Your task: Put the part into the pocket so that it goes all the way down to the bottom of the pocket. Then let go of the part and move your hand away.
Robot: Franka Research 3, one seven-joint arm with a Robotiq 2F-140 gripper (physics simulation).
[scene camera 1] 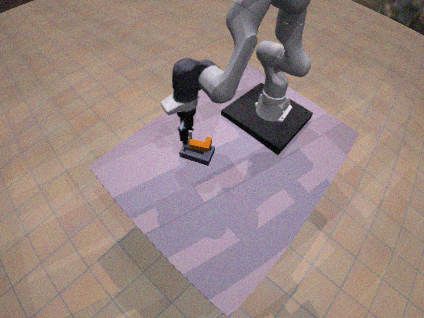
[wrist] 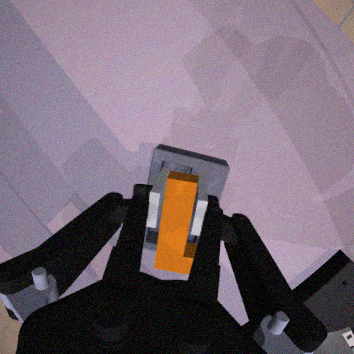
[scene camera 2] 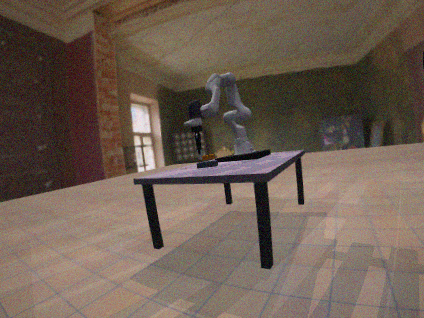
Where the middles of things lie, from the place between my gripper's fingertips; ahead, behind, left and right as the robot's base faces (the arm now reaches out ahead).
Labels:
Right now my hand is 4 cm to the right of the orange L-shaped part [wrist: 173, 253], 4 cm past it and 1 cm below it.

